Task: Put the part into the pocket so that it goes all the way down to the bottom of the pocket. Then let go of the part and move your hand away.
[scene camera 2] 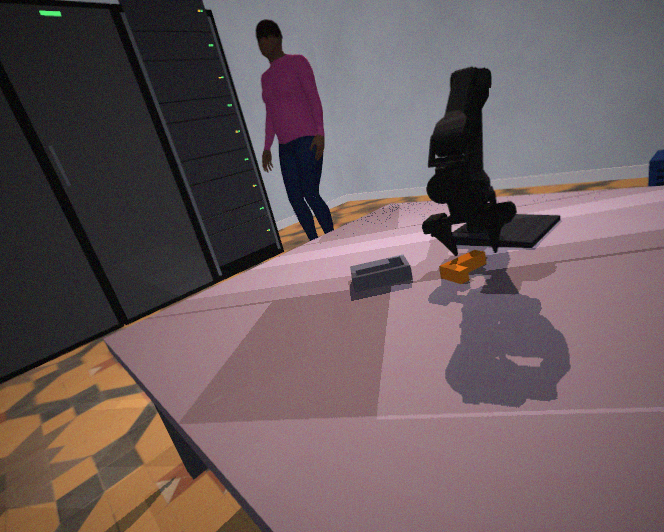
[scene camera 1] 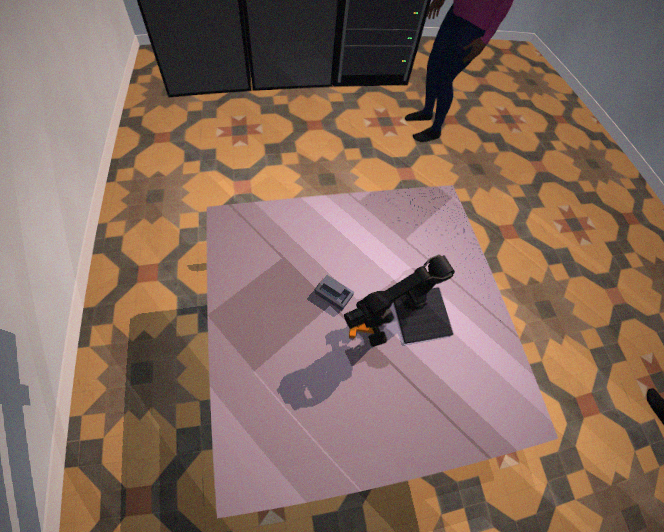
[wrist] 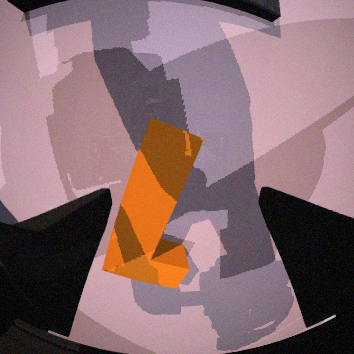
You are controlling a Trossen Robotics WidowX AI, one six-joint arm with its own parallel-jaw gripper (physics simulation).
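Frame: origin at the arm's base, x ahead, y left, z up, level; metres.
Where they show: gripper, fingertip midpoint: [scene camera 2: 475, 253] [scene camera 1: 369, 330] [wrist: 186, 195]; arm's base at its link origin: [scene camera 2: 477, 228] [scene camera 1: 411, 303].
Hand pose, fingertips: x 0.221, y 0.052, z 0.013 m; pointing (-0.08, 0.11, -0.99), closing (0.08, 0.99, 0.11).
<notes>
Each offset is from my fingertips to the top centre of the thing. Level surfaces: height alone.
The orange L-shaped part {dy -0.013, dx +0.020, dz -0.006 m} [scene camera 1: 354, 333] [scene camera 2: 462, 268] [wrist: 145, 200] lies flat on the pink table top. In the wrist view its long arm slants between the fingers, nearer the left finger, with the short foot at the lower end pointing right. My gripper [scene camera 1: 364, 329] [scene camera 2: 475, 252] [wrist: 186, 195] is open and empty, pointing down, with its fingertips a little above the table around the part. In scene camera 1 the arm hides some of the part. The grey block {dy -0.211, dx +0.071, dz +0.000 m} [scene camera 1: 331, 297] [scene camera 2: 383, 277] with the pocket sits apart from the part, its recess facing up and unoccupied.
The arm's black base plate [scene camera 1: 429, 326] [scene camera 2: 542, 226] rests on the table {dz -0.036 m} [scene camera 1: 387, 443] [scene camera 2: 443, 471] behind the gripper. Dark cabinets [scene camera 1: 293, 44] [scene camera 2: 88, 138] and a person in a magenta top [scene camera 1: 443, 60] [scene camera 2: 292, 99] stand beyond the table.
</notes>
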